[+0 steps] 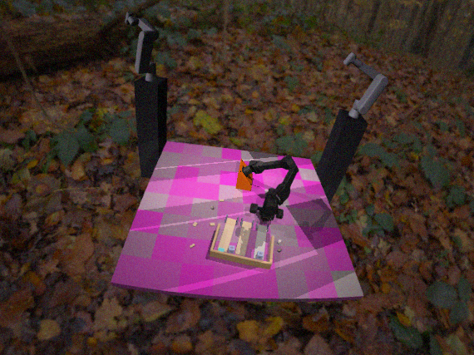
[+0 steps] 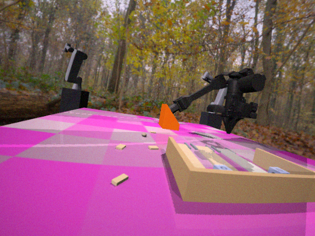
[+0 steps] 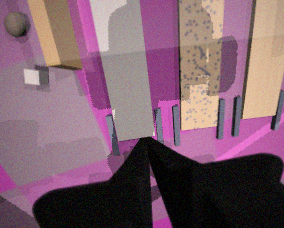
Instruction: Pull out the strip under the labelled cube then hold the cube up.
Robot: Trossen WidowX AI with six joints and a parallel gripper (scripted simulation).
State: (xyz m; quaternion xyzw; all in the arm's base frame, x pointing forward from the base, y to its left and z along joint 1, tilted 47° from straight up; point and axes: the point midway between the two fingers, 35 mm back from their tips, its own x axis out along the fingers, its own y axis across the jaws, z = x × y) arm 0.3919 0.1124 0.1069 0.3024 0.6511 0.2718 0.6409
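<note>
Right now my gripper tip is 90 mm short of the grey strip, 70 mm above it and 10 mm to the right of it.
</note>
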